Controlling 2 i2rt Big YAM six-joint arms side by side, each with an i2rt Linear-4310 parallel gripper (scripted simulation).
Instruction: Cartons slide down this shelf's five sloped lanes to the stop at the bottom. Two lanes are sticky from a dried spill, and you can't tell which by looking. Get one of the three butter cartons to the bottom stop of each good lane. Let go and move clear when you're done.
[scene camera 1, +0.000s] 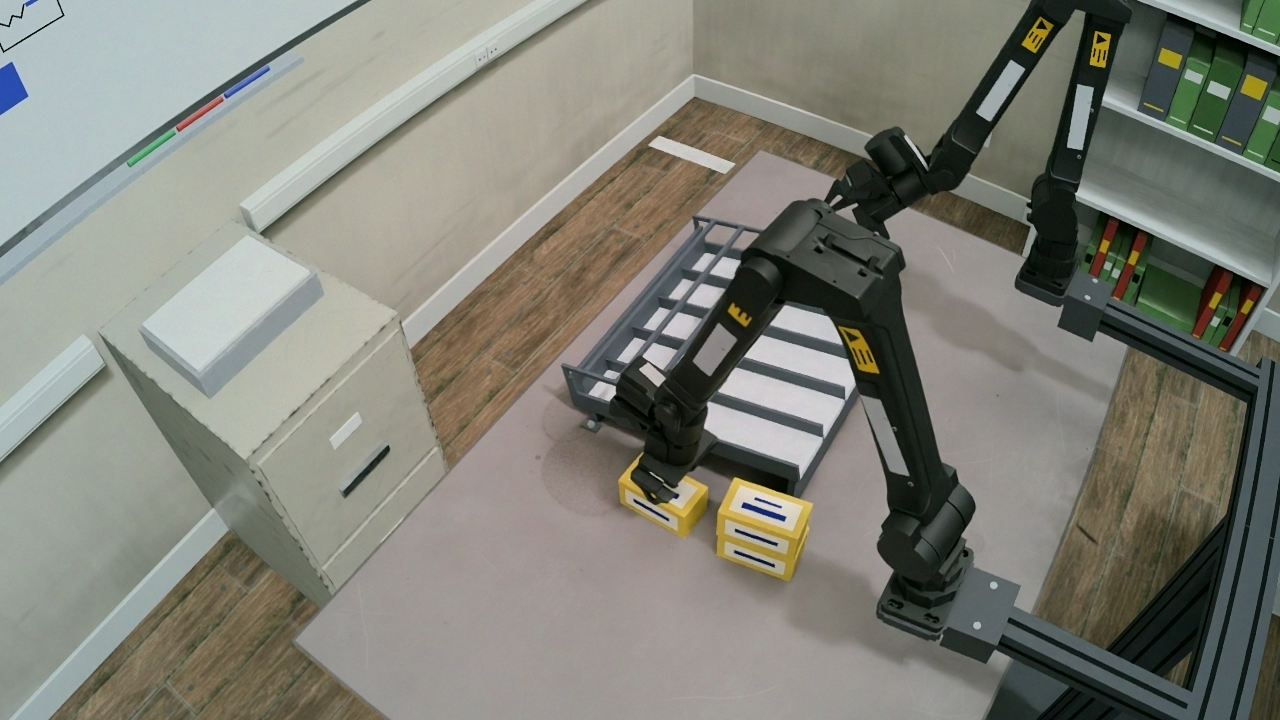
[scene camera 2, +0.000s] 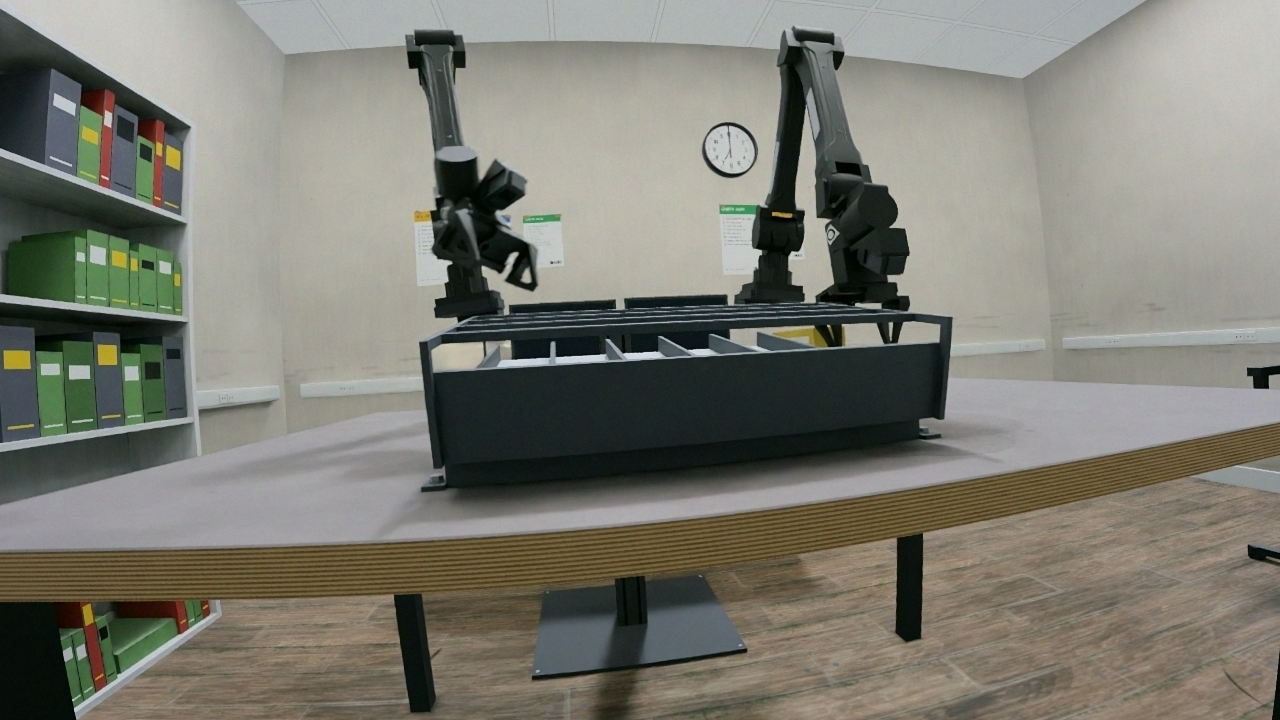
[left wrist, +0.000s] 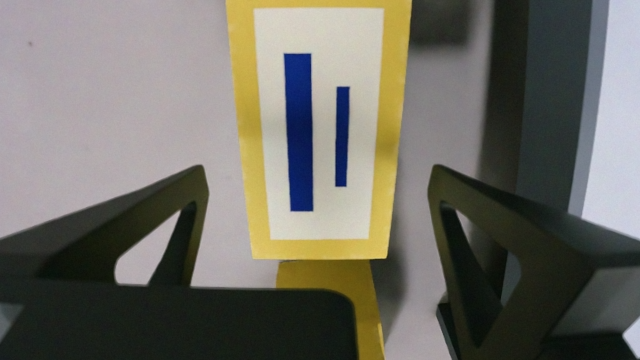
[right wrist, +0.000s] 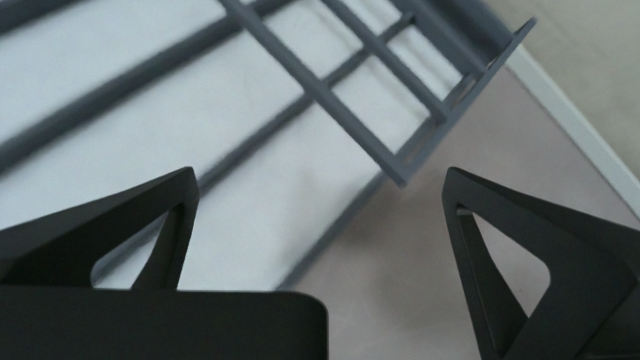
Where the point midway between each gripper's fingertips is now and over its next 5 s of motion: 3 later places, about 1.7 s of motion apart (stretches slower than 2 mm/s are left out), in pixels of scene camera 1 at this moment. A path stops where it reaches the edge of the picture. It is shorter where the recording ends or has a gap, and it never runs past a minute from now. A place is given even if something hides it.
My left gripper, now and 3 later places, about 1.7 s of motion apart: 668, 482; 667, 442; 767, 400; 770, 399
My right gripper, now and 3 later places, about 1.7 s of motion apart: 825, 238; 885, 266; 891, 276; 865, 160
